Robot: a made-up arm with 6 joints.
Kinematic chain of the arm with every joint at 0, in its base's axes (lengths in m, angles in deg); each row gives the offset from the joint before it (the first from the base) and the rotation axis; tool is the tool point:
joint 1: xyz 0 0 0.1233 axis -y
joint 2: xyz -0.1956 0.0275 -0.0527 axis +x
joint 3: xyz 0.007 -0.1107 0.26 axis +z
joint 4: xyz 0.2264 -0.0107 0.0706 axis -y
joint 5: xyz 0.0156 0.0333 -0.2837 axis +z
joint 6: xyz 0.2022 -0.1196 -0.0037 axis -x
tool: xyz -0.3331 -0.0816 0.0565
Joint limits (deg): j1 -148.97..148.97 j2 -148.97..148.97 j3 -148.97..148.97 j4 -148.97..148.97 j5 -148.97..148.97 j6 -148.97..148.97
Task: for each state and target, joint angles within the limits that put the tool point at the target. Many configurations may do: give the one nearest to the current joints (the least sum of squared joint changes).
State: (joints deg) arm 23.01 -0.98 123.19 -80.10 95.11 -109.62
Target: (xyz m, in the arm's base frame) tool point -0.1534 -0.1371 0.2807
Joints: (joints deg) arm 36.58 -15.52 116.24 -97.97 97.34 -114.12
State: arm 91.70 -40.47 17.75 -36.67 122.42 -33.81
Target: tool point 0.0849 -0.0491 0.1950
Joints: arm 87.44 -36.84 12.03 -35.59 118.16 -41.06
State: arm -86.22 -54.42 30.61 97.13 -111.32 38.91
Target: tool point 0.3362 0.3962 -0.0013
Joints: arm -107.33 -13.83 27.84 128.03 -148.97 28.59
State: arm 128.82 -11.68 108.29 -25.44 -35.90 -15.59
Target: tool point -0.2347 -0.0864 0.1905
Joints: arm 69.48 -6.69 109.35 -48.53 -16.88 -25.05
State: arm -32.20 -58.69 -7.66 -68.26 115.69 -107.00
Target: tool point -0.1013 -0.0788 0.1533
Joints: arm -29.77 -63.73 -5.22 -50.20 134.71 -97.34
